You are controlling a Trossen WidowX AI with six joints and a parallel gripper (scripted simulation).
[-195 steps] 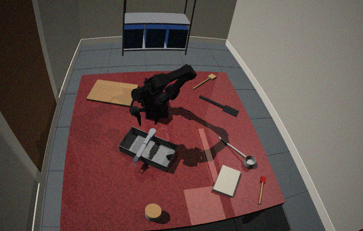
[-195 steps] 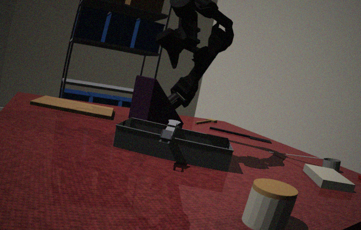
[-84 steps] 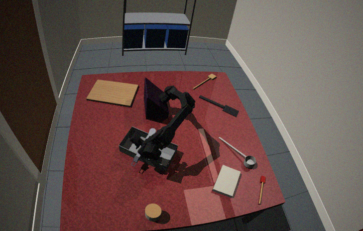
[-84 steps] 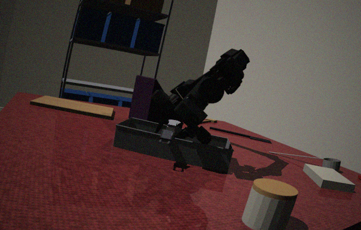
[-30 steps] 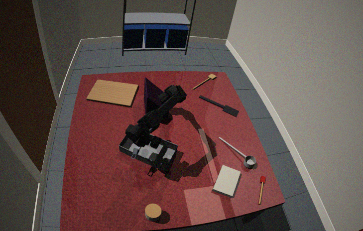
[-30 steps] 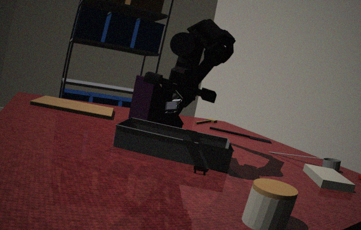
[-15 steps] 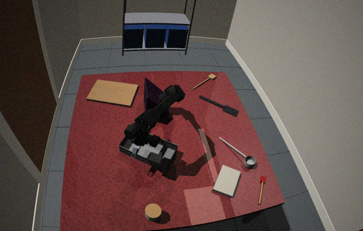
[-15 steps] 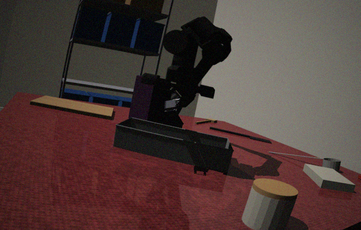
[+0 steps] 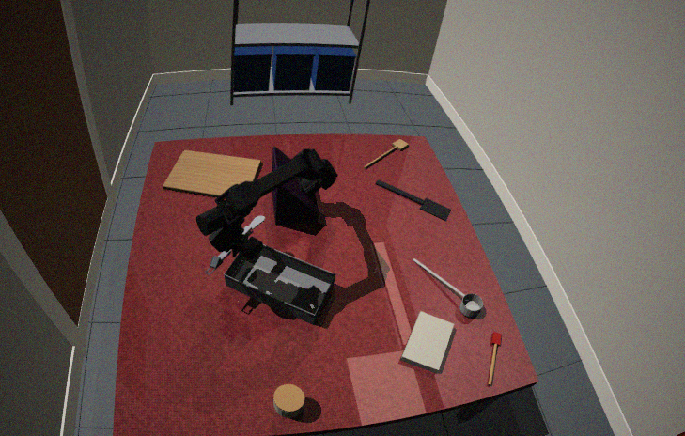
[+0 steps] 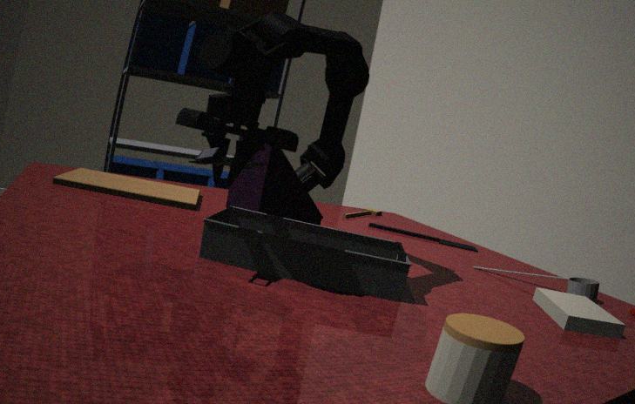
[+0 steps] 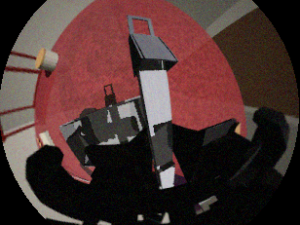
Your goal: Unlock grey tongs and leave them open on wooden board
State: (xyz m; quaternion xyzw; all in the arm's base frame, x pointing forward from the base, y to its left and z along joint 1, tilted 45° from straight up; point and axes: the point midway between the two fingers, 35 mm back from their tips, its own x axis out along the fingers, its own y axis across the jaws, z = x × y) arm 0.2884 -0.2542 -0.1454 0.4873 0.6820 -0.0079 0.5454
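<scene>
My gripper tip is now 50 cm past the wooden board, 5 cm to the left of it and 10 cm above it. From my gripper tip the other things lie so: lidded canister (46 cm ahead, 9 cm to the left, 7 cm below); then roasting tin (5 cm ahead, 14 cm to the left, 8 cm below); then white block (34 cm ahead, 54 cm to the left, 10 cm below).
</scene>
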